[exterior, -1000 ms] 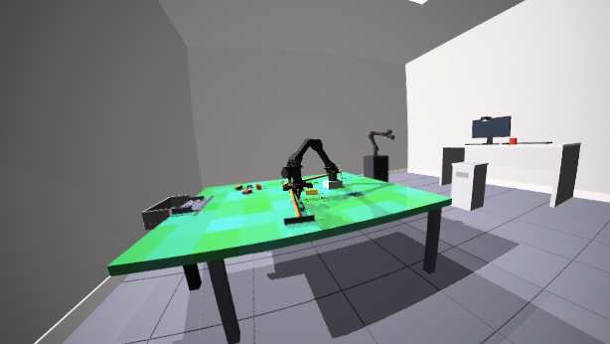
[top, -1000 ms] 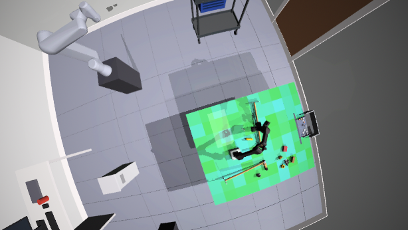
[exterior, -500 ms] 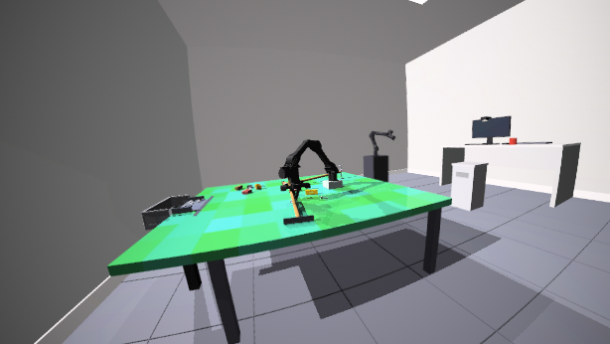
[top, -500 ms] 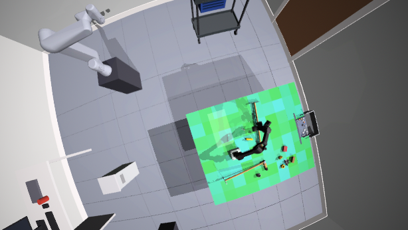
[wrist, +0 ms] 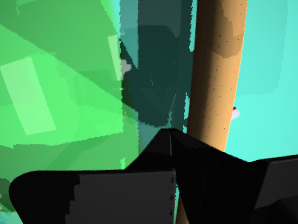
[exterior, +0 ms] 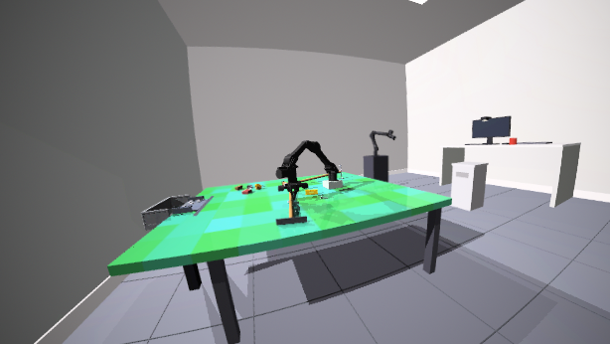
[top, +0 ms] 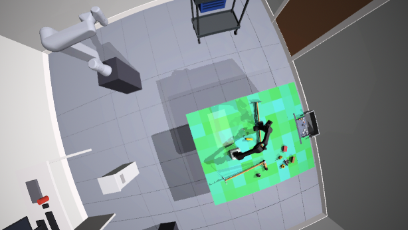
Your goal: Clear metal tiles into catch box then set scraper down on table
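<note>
The long scraper lies 50 mm above my gripper tip, 20 mm to the left of it and 20 mm ahead of it. Also, from my gripper tip: red block: 400 mm to the right, 330 mm ahead; red-handled tool: 290 mm to the right, 60 mm behind, 10 mm below; yellow piece: 150 mm behind, 120 mm to the right, 10 mm above.
</note>
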